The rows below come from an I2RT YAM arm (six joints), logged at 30 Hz.
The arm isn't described. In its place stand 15 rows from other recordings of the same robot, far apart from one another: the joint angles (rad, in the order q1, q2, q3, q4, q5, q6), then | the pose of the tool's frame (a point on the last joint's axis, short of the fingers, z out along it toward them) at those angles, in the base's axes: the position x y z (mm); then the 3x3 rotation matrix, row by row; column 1 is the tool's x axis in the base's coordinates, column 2 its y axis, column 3 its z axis.
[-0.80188, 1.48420, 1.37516, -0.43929, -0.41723, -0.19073] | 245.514 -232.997 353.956; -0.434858 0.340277 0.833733; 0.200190 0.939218 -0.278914; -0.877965 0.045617 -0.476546
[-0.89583, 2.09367, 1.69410, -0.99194, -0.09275, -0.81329] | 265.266 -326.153 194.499; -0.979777 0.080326 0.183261; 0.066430 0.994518 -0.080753; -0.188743 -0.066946 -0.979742
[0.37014, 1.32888, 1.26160, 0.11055, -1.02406, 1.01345] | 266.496 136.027 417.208; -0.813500 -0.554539 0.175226; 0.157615 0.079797 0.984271; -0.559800 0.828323 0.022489
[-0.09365, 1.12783, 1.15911, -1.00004, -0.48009, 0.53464] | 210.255 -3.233 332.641; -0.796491 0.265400 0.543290; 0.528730 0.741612 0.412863; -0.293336 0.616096 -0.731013
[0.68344, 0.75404, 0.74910, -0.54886, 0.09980, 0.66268] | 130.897 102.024 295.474; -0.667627 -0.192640 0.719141; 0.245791 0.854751 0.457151; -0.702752 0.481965 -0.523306
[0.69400, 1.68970, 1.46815, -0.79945, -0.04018, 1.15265] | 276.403 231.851 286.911; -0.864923 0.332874 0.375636; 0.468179 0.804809 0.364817; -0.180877 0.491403 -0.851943
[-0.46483, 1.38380, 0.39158, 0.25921, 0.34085, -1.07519] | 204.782 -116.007 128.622; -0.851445 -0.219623 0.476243; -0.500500 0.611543 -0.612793; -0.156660 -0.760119 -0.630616
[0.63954, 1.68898, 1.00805, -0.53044, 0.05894, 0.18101] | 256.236 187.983 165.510; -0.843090 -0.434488 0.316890; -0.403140 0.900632 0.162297; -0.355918 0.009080 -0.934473
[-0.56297, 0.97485, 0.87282, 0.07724, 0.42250, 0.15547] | 185.100 -134.077 364.087; 0.108342 0.826619 0.552234; 0.098627 0.543826 -0.833382; -0.989209 0.144756 -0.022608
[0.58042, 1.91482, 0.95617, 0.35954, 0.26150, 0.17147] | 329.874 205.315 134.877; -0.524567 -0.265581 0.808886; -0.146884 0.964085 0.221282; -0.838603 -0.002735 -0.544737
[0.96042, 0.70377, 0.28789, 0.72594, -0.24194, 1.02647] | 90.717 144.574 273.366; -0.701902 -0.629309 0.333621; 0.445586 -0.022535 0.894955; -0.555685 0.776828 0.296229
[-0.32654, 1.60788, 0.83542, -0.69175, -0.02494, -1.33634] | 245.399 -82.170 140.340; -0.528240 -0.842104 0.108731; -0.847690 0.530389 -0.010494; -0.048832 -0.097714 -0.994016
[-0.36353, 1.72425, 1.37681, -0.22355, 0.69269, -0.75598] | 362.459 -162.217 292.593; -0.899755 0.217954 0.378070; -0.222510 0.516143 -0.827095; -0.375407 -0.828307 -0.415905
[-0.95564, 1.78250, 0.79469, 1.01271, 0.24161, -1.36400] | 205.972 -306.248 202.810; -0.908210 0.205219 0.364746; -0.361379 0.055040 -0.930793; -0.211092 -0.977167 0.024174
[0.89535, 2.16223, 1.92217, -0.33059, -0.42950, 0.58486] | 306.646 406.464 275.230; -0.794301 -0.587838 0.153402; -0.188655 0.478683 0.857480; -0.577490 0.652157 -0.491117
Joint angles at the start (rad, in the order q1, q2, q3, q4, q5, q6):
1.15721, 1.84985, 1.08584, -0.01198, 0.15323, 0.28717
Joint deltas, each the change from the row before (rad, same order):
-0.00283, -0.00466, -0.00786, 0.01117, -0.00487, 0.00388
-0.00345, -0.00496, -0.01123, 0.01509, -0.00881, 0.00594
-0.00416, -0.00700, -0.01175, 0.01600, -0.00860, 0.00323
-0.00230, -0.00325, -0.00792, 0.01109, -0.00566, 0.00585
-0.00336, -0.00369, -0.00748, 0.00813, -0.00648, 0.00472
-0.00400, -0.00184, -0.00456, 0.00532, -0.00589, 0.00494
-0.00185, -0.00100, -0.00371, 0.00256, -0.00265, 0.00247
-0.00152, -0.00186, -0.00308, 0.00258, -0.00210, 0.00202
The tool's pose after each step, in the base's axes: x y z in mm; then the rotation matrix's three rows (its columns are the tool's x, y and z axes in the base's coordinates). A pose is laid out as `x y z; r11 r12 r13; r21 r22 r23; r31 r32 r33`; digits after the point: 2 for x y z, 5 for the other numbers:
161.79 352.80 164.89; -0.51640 -0.74462 0.42293; -0.46593 0.65868 0.59080; -0.71850 0.10803 -0.68708
162.17 351.13 164.54; -0.52090 -0.74324 0.41984; -0.45594 0.65805 0.59924; -0.72165 0.12072 -0.68165
162.73 349.18 164.86; -0.52290 -0.74284 0.41805; -0.44574 0.65633 0.60872; -0.72656 0.13196 -0.67431
162.96 348.04 164.57; -0.52703 -0.74088 0.41634; -0.43747 0.65652 0.61449; -0.72860 0.14172 -0.67012
163.46 346.58 164.33; -0.53149 -0.73900 0.41401; -0.43093 0.65667 0.61894; -0.72926 0.15055 -0.66747
164.40 345.45 164.06; -0.53680 -0.73621 0.41211; -0.42495 0.65789 0.62176; -0.72888 0.15864 -0.66601
164.69 344.63 163.53; -0.53979 -0.73469 0.41092; -0.42294 0.65876 0.62222; -0.72784 0.16207 -0.66632
164.92 343.93 163.49; -0.54176 -0.73351 0.41043; -0.42030 0.65928 0.62345; -0.72790 0.16526 -0.66547

